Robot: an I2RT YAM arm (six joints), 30 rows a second.
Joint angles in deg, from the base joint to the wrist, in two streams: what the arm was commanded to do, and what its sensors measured. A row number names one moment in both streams.
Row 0, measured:
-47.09 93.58 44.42 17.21 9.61 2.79
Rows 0 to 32, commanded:
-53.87 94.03 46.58 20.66 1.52 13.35
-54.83 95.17 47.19 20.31 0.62 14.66
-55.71 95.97 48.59 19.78 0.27 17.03
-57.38 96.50 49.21 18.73 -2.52 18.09
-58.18 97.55 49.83 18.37 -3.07 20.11
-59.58 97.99 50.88 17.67 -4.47 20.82
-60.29 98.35 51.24 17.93 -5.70 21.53
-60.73 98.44 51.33 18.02 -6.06 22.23
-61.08 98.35 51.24 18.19 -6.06 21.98
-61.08 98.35 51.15 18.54 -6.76 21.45
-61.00 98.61 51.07 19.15 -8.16 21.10
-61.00 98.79 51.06 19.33 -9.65 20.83
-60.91 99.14 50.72 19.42 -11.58 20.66
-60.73 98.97 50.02 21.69 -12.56 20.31
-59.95 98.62 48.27 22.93 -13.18 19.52
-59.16 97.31 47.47 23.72 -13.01 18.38
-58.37 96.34 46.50 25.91 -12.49 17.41
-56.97 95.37 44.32 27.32 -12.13 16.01
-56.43 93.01 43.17 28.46 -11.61 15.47
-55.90 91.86 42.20 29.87 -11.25 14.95
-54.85 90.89 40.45 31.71 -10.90 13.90
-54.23 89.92 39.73 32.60 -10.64 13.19
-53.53 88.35 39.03 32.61 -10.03 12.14
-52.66 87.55 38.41 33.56 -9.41 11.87
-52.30 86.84 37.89 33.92 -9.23 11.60
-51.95 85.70 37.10 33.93 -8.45 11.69
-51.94 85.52 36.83 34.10 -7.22 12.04
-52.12 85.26 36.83 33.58 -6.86 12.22
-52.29 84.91 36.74 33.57 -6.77 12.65
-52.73 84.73 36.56 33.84 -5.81 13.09
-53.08 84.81 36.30 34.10 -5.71 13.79
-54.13 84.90 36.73 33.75 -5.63 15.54
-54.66 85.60 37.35 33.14 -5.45 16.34
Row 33, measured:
-52.90 86.30 37.10 30.59 -8.60 11.55
